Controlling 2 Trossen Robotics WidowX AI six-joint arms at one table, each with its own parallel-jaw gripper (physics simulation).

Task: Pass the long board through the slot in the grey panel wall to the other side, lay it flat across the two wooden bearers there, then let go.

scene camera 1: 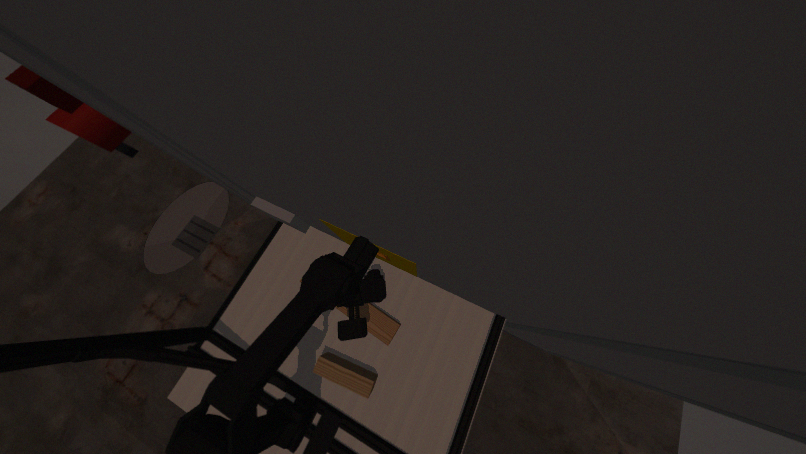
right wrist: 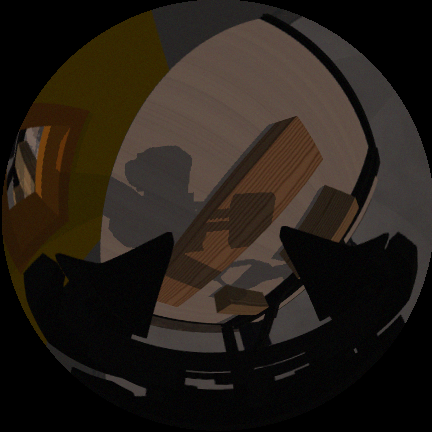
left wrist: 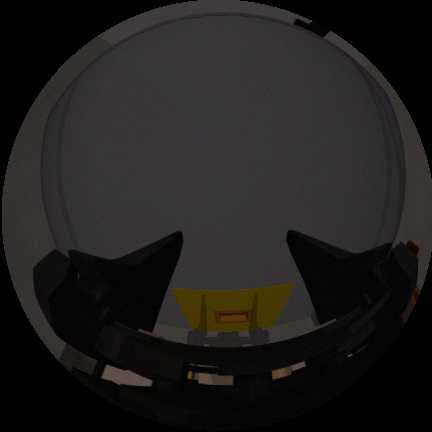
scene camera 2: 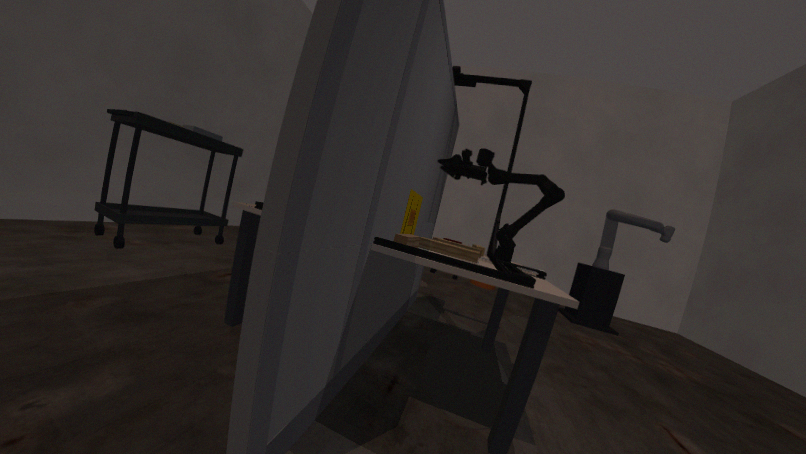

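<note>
The long board (scene camera 1: 386, 325) (right wrist: 287, 167) is brown and appears flat on the table (scene camera 1: 439, 349) (right wrist: 225, 70), diagonal in the right wrist view. My right gripper (right wrist: 227, 234) is open and empty above it; the arm hides part of the board in scene camera 1. Two shorter wooden blocks (right wrist: 325, 212) (right wrist: 242, 302) lie beside it. The slot's orange frame (left wrist: 218, 317) (right wrist: 75, 120) sits in a yellow plate on the grey panel wall (scene camera 1: 507, 140) (scene camera 2: 366, 169) (left wrist: 225, 125). My left gripper (scene camera 2: 442, 163) (left wrist: 235, 236) is open and empty, facing the wall above the slot. Which pieces are the bearers is unclear.
Across the wall, pale wooden pieces (scene camera 2: 451, 248) lie on the other table (scene camera 2: 555, 293), too small to tell apart. A black overhead camera frame (scene camera 2: 517, 124) rises behind the left arm. Black rails (scene camera 1: 479, 386) edge the right arm's table. A cart (scene camera 2: 174, 135) stands farther off.
</note>
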